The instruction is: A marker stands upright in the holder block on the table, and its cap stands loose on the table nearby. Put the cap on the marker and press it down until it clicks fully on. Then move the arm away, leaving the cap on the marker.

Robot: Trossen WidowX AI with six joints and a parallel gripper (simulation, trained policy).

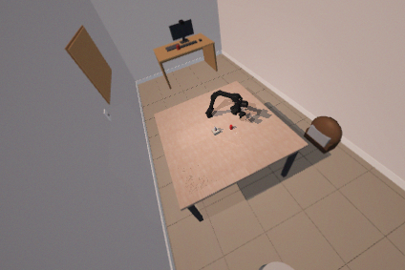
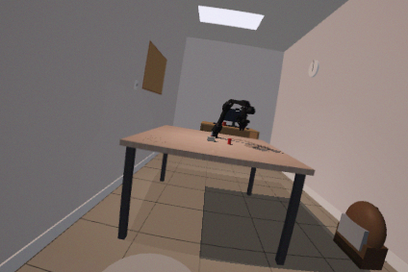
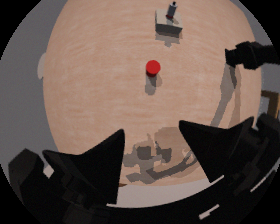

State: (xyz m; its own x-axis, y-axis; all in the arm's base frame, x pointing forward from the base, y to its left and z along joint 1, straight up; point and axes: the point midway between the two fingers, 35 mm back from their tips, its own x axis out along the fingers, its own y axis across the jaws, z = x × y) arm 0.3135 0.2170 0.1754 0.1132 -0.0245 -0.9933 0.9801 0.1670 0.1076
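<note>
The red cap lies 9 cm to the right of my gripper tip and 11 cm below it. The rest, counted from my gripper tip: grey block (5 cm behind, 26 cm to the right, 12 cm below).
</note>
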